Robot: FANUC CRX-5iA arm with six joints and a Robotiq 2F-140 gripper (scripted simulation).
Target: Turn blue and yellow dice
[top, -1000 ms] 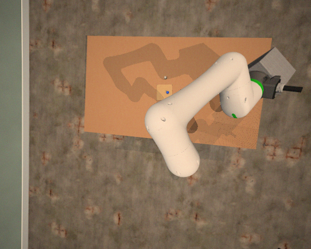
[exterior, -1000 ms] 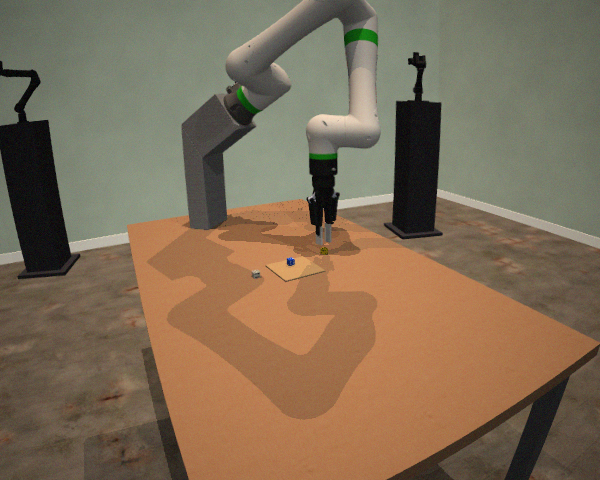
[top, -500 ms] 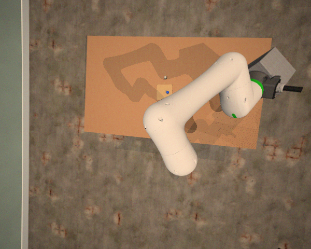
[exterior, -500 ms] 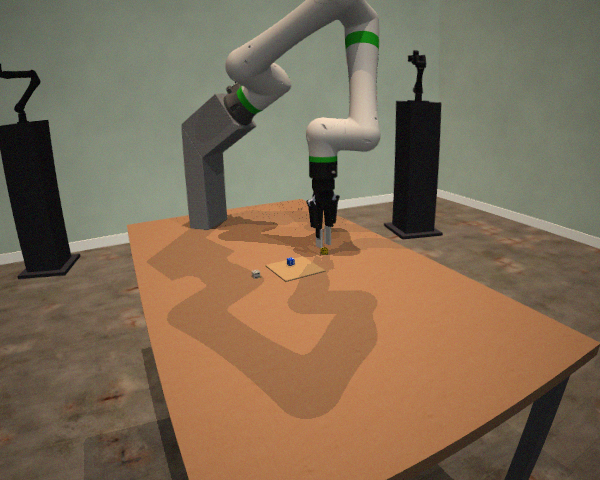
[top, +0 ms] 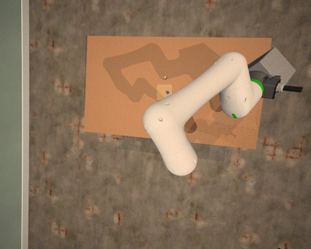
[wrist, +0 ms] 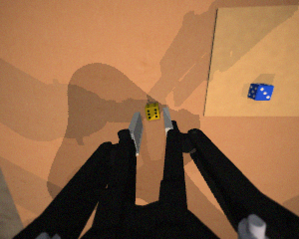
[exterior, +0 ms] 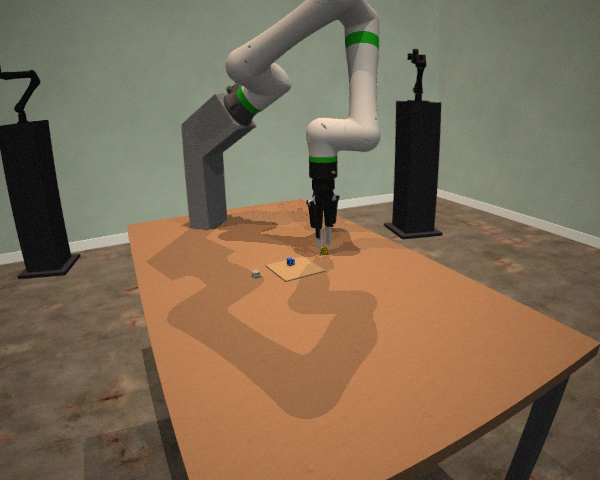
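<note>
Now: the yellow die 50 mm below my hand. From my hand the other things lie so: blue die: 130 mm to the right, 80 mm ahead, 50 mm below; then white die: 250 mm to the right, 140 mm ahead, 50 mm below; then tan mat: 120 mm to the right, 110 mm ahead, 60 mm below.
</note>
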